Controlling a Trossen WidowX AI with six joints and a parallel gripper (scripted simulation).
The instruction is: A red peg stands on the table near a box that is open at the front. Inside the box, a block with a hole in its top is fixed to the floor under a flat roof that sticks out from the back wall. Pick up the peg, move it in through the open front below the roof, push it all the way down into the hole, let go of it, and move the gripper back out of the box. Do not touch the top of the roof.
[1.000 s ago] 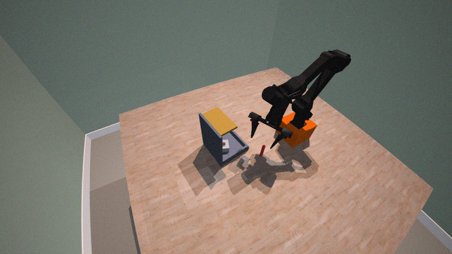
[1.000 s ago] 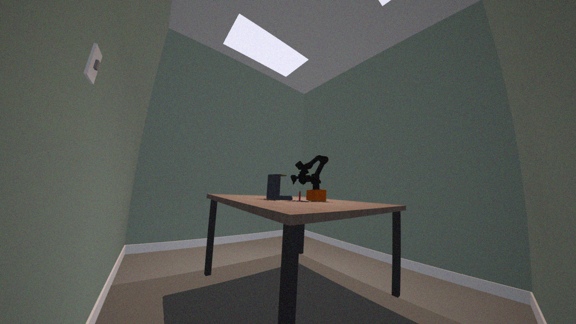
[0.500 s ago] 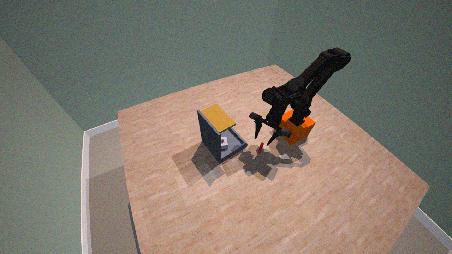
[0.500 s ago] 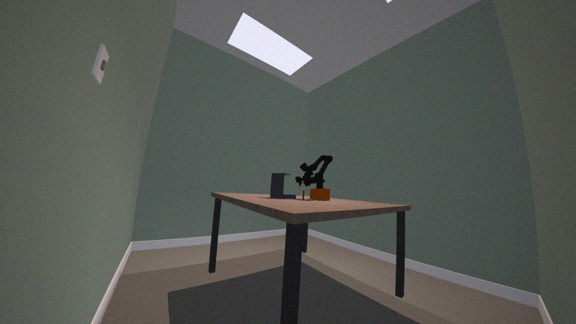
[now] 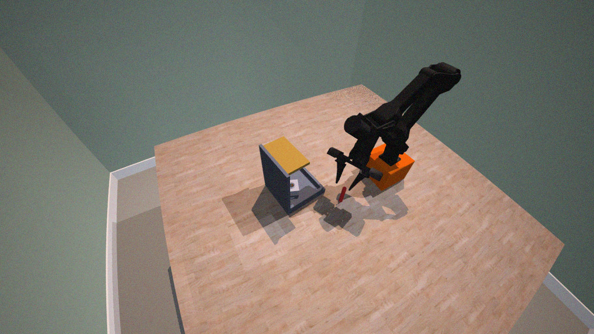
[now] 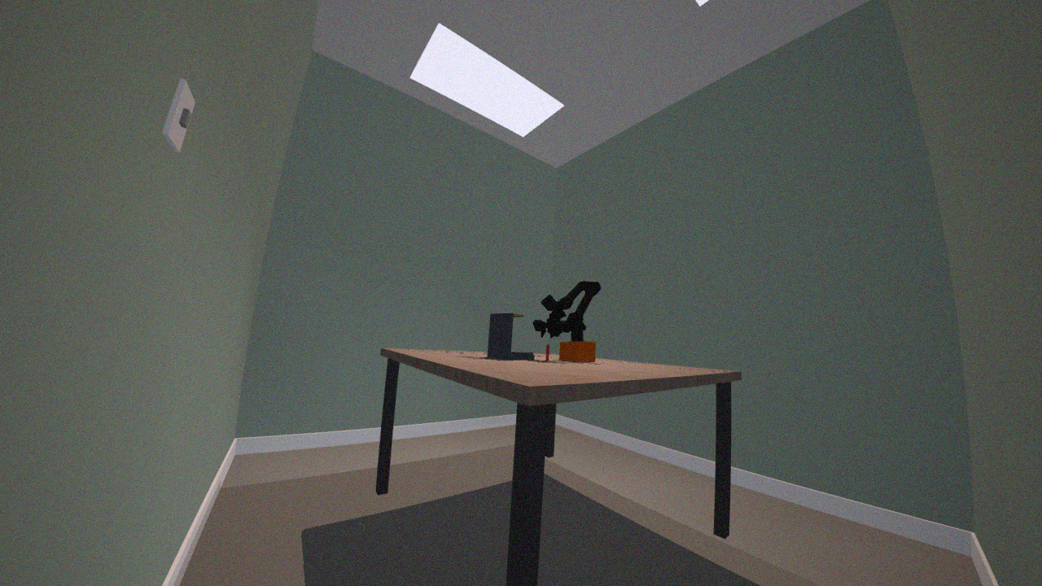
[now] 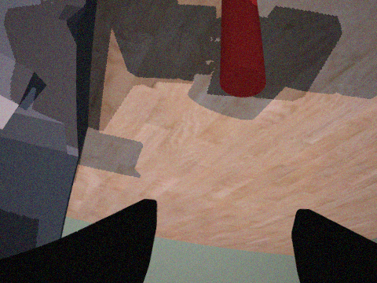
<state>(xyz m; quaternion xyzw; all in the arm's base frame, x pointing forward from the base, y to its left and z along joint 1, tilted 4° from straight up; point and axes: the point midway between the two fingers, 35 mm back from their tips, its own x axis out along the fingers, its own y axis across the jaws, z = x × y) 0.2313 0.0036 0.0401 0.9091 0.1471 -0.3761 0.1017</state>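
The red peg lies 70 mm below my gripper tip, 20 mm behind it and 10 mm to the right of it. Also, from my gripper tip: yellow roof 140 mm to the right, 130 mm ahead, 100 mm above.
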